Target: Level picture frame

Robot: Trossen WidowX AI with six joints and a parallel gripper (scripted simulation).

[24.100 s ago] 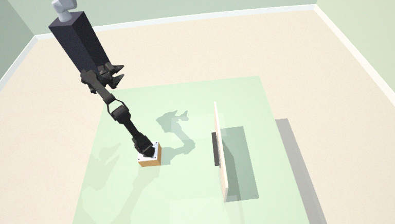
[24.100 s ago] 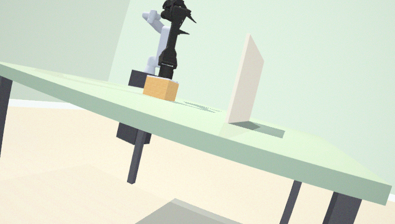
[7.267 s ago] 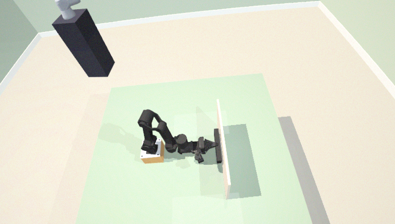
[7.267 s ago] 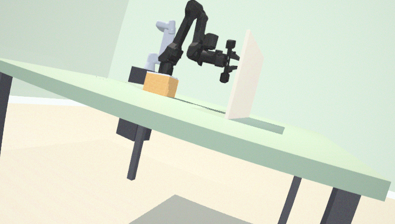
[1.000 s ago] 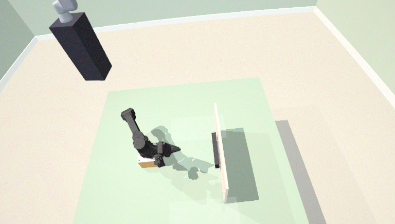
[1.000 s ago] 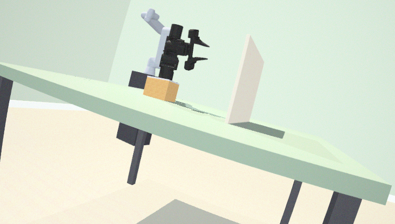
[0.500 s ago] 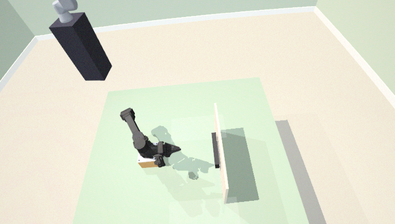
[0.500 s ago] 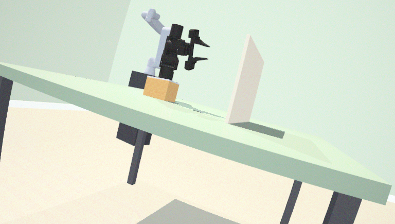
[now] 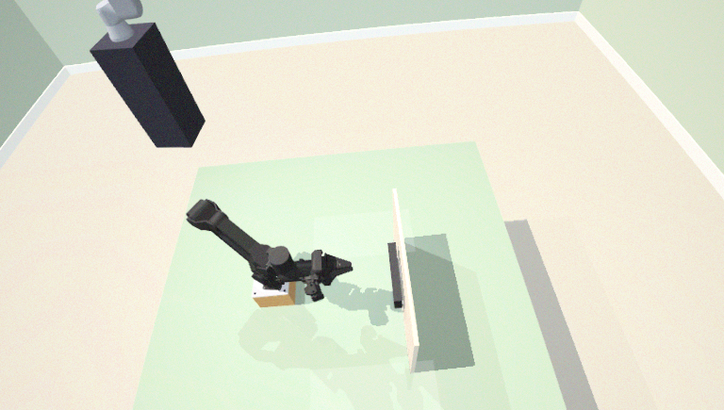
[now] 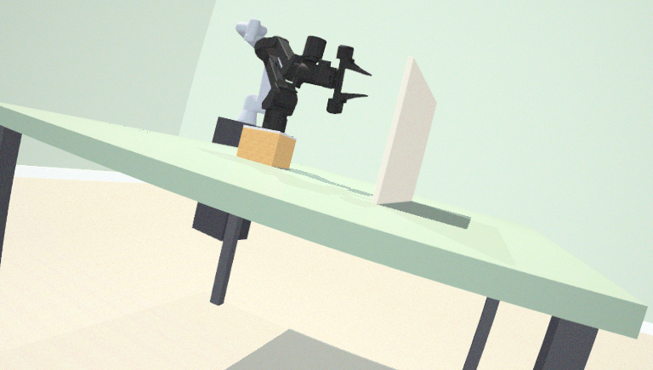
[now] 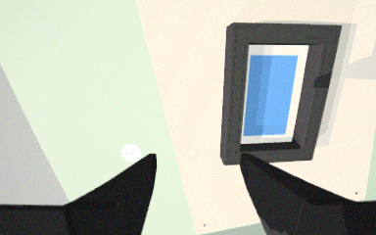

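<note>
Right now the picture frame is 130 mm ahead of my gripper tip, 30 mm to the left of it and 110 mm below it. From my gripper tip the other things lie so: cream wall panel: 140 mm ahead, 20 mm to the left, 120 mm below.
</note>
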